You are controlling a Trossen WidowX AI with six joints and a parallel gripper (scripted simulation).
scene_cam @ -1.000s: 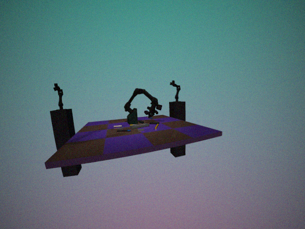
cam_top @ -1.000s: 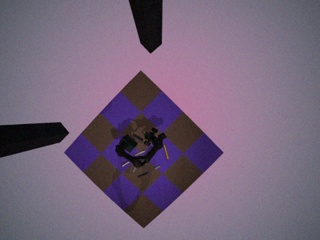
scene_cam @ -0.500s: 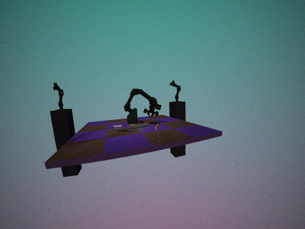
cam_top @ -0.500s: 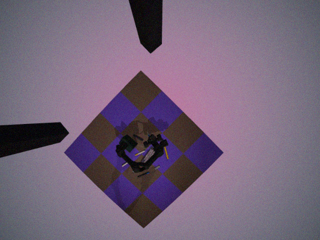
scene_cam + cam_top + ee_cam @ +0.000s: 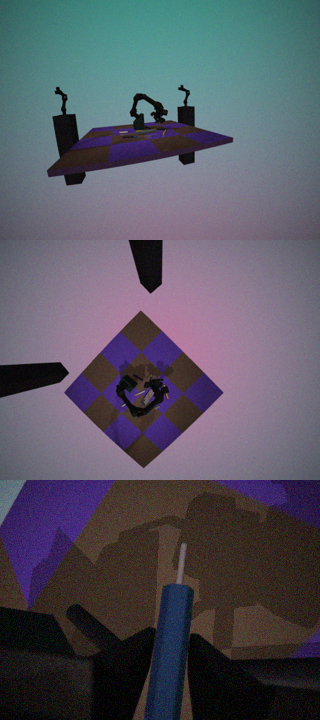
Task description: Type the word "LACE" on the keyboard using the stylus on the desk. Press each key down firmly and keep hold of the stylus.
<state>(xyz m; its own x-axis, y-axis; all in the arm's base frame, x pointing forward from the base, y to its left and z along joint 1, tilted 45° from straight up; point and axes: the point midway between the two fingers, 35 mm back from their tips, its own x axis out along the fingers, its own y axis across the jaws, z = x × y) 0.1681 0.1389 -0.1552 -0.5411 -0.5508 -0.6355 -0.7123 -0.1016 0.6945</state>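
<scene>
Now: gripper tip 1 cm past the blue stylus and 1 cm to the right of it. From my gripper tip the other things lie so: yellow pencil (22 cm ahead, 2 cm to the left, 8 cm below); then e key (12 cm ahead, 13 cm to the right, 8 cm below); then white marker (3 cm ahead, 21 cm to the right, 8 cm below).
</scene>
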